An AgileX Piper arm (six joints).
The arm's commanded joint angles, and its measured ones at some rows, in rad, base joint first. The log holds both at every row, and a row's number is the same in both.
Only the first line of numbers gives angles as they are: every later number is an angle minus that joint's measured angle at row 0.
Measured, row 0:
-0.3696, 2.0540, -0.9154, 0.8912, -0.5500, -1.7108
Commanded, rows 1 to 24:
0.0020, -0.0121, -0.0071, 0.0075, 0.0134, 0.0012
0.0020, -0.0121, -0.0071, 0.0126, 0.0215, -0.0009
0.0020, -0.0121, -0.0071, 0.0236, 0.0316, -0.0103
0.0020, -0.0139, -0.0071, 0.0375, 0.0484, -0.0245
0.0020, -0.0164, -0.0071, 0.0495, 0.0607, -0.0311
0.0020, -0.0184, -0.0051, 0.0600, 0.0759, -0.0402
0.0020, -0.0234, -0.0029, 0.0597, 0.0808, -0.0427
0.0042, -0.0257, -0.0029, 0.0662, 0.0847, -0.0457
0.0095, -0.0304, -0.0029, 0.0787, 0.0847, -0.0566
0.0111, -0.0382, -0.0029, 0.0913, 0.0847, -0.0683
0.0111, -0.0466, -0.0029, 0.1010, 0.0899, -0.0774
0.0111, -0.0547, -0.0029, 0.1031, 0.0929, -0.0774
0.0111, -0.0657, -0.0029, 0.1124, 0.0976, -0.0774
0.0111, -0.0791, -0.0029, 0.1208, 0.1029, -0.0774
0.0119, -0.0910, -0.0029, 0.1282, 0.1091, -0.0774
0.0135, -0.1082, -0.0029, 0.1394, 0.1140, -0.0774
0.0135, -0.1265, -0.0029, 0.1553, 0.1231, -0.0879
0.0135, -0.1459, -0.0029, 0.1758, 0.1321, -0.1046
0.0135, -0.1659, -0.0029, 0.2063, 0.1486, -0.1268
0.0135, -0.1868, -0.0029, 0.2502, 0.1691, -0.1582
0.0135, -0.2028, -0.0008, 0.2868, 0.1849, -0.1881
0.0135, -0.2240, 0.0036, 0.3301, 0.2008, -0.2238
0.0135, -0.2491, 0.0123, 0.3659, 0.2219, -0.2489
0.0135, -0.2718, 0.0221, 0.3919, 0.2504, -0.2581
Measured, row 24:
0.0100, -0.1904, 0.0000, 0.2650, 0.1688, -0.1725
